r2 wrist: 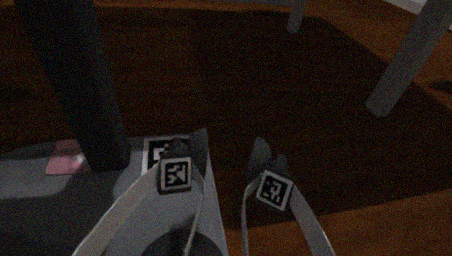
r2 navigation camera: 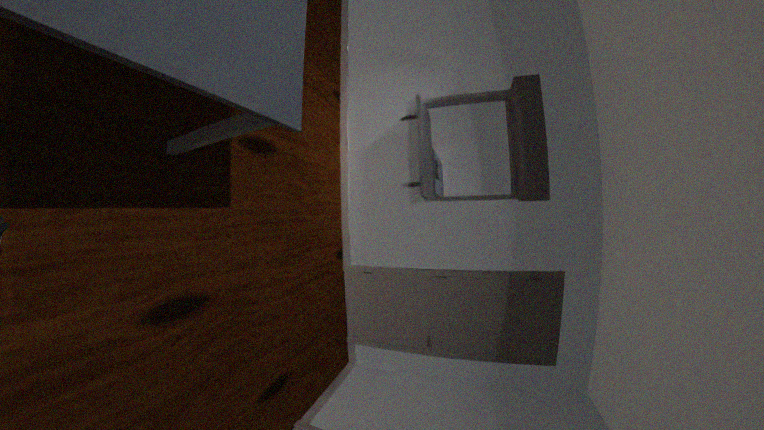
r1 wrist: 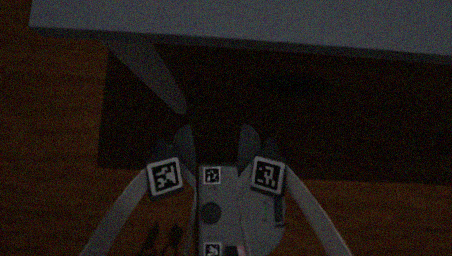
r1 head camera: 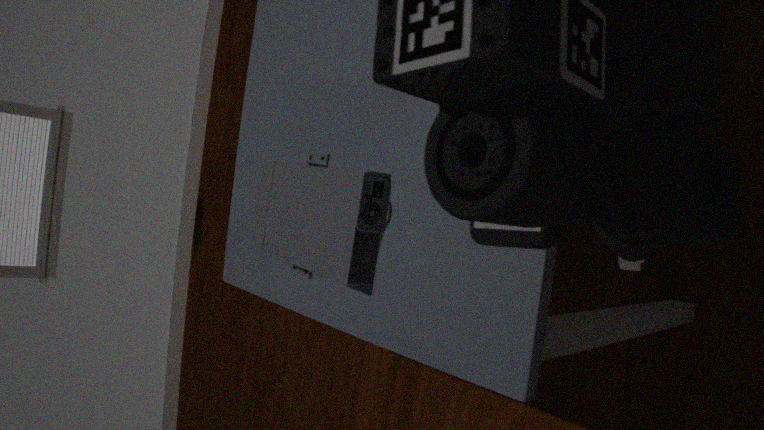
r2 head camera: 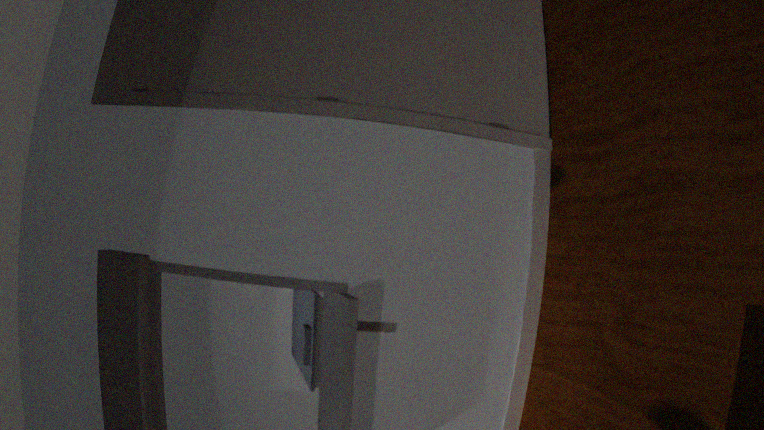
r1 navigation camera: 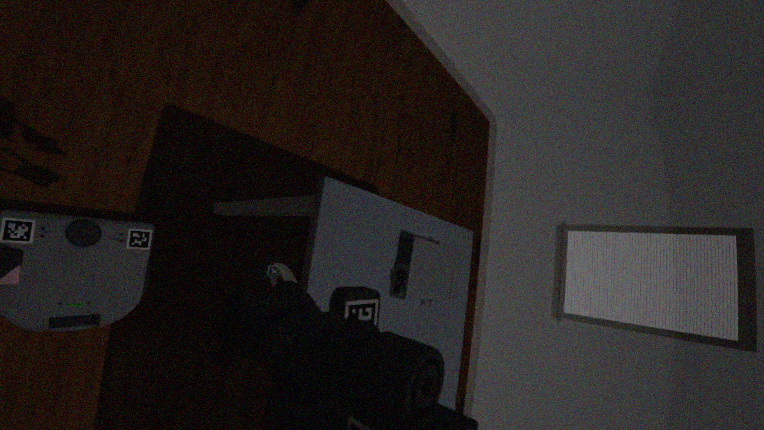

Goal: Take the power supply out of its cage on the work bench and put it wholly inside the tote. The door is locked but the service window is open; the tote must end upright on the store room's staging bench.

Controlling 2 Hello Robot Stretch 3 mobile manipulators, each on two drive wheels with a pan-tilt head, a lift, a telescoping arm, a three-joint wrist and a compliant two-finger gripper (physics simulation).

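The power supply point(r1 head camera: 376, 194) point(r1 navigation camera: 398, 275), a dark unit with a dial and display, shows at the front of its pale cage point(r1 head camera: 307, 213) point(r1 navigation camera: 431, 269) on the work bench point(r1 head camera: 454, 299) point(r1 navigation camera: 342, 235) point(r1 wrist: 240, 20). A dark opening lies beside it in the head view. My r1 gripper point(r1 wrist: 216, 137) is open and empty, just short of the bench edge in the wrist view; r1's wrist covers part of the bench in the head view. My r2 gripper point(r2 wrist: 230, 142) is open and empty over the floor, near r2's base. The tote does not show.
A framed wall opening point(r2 head camera: 122, 331) point(r2 navigation camera: 529, 138) shows beside a brown door point(r2 head camera: 363, 58) point(r2 navigation camera: 454, 315). A striped pale framed panel point(r1 head camera: 21, 186) point(r1 navigation camera: 649, 283) is on r1's wall. A table corner point(r2 navigation camera: 213, 53) stands left in r2's navigation view; table legs point(r2 wrist: 410, 65) point(r1 wrist: 155, 75) stand near both grippers.
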